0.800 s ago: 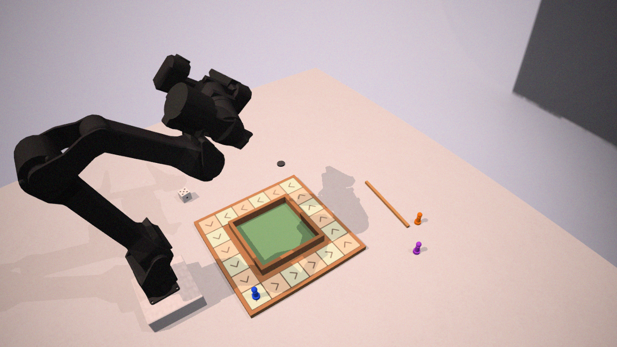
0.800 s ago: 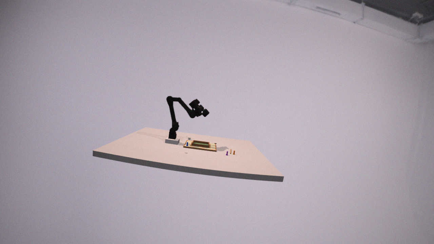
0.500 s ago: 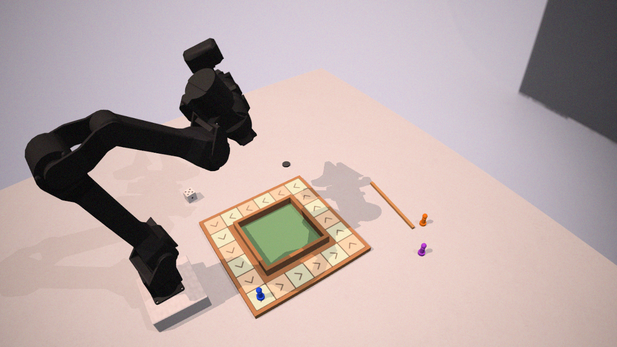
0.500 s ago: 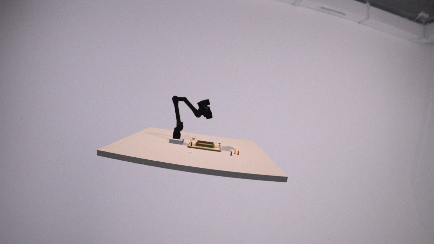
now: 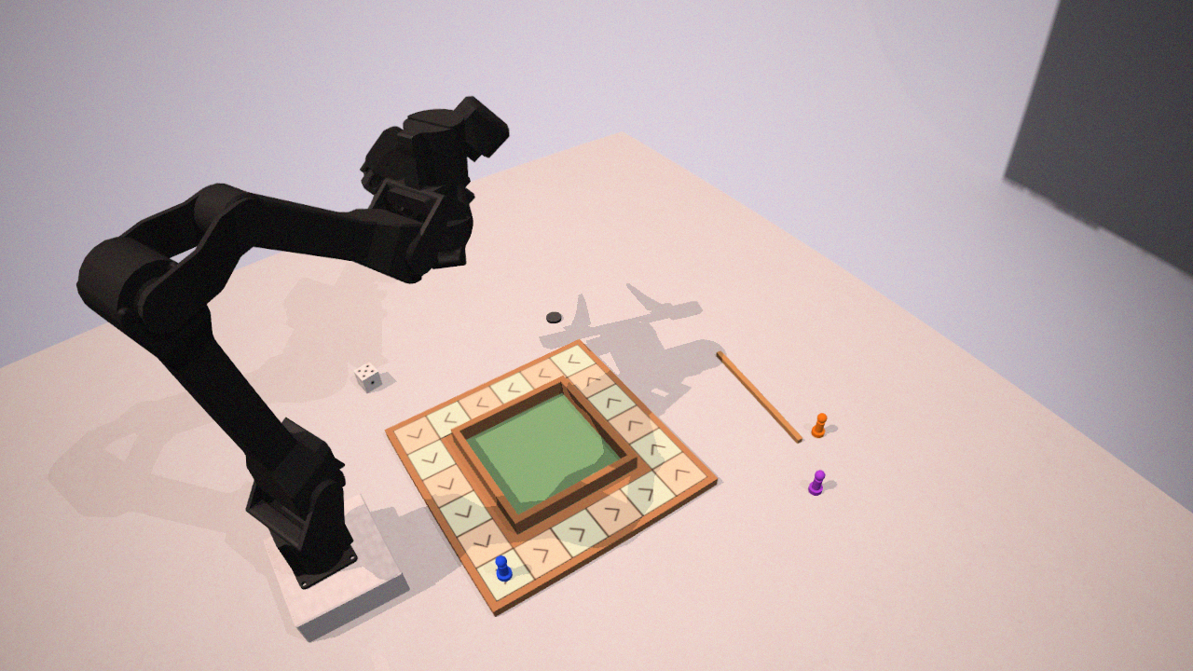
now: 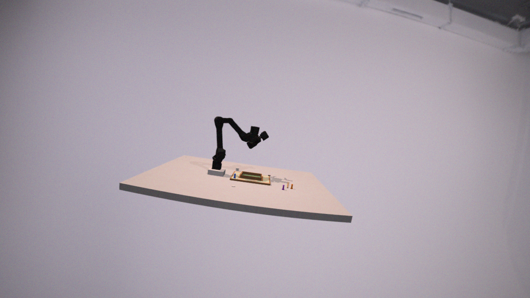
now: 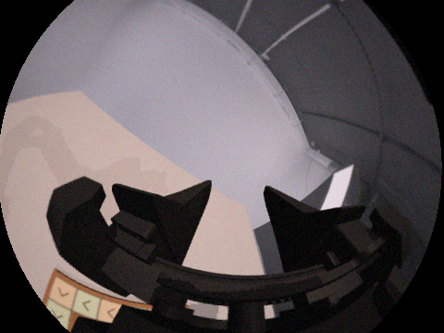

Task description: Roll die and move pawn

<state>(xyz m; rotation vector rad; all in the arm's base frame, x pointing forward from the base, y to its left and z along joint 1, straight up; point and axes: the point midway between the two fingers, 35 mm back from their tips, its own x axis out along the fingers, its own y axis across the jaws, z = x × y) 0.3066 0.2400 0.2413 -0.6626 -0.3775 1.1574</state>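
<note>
Now: the white die 260 mm below my gripper tip, 170 mm behind it and 40 mm to the right of it. Round my gripper tip: thin wooden stick 370 mm to the right, 270 mm below, 220 mm ahead; blue pawn 390 mm to the right, 250 mm below, 170 mm behind; small black disc 270 mm below, 100 mm ahead, 80 mm to the right.
</note>
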